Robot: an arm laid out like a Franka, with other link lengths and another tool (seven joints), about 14 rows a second.
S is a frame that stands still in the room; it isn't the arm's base.
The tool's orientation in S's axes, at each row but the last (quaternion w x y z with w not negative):
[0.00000 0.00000 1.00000 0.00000]
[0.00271 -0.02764 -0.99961 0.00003]
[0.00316 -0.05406 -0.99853 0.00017]
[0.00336 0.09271 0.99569 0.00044]
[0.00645 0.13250 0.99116 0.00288]
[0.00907 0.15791 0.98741 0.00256]
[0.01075 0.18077 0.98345 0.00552]
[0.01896 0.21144 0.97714 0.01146]
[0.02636 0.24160 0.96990 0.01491]
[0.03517 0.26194 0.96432 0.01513]
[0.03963 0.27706 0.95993 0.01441]
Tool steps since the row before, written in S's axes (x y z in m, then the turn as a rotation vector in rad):
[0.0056 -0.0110 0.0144 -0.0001 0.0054 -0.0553]
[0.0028 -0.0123 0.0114 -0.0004 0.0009 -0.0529]
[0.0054 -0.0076 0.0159 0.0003 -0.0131 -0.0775]
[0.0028 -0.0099 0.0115 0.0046 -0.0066 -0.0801]
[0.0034 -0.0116 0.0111 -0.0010 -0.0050 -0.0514]
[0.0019 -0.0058 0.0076 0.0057 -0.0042 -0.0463]
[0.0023 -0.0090 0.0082 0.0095 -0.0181 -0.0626]
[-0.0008 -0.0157 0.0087 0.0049 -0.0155 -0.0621]
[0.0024 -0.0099 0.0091 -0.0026 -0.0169 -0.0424]
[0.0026 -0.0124 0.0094 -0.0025 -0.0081 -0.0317]
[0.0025 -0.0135 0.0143 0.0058 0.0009 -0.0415]
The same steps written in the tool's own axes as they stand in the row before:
[-0.0056 -0.0110 -0.0144 0.0001 0.0054 0.0553]
[-0.0034 -0.0121 -0.0114 0.0002 0.0009 0.0529]
[-0.0061 -0.0070 -0.0159 -0.0022 -0.0129 0.0775]
[-0.0047 -0.0092 -0.0115 -0.0052 -0.0058 0.0801]
[-0.0065 -0.0102 -0.0111 0.0003 -0.0055 0.0514]
[-0.0037 -0.0049 -0.0076 -0.0059 -0.0026 0.0464]
[-0.0055 -0.0075 -0.0082 -0.0141 -0.0145 0.0627]
[-0.0060 -0.0144 -0.0090 -0.0089 -0.0140 0.0620]
[-0.0072 -0.0072 -0.0091 -0.0038 -0.0179 0.0419]
[-0.0091 -0.0089 -0.0093 -0.0001 -0.0098 0.0313]
[-0.0103 -0.0094 -0.0141 -0.0016 0.0018 0.0418]

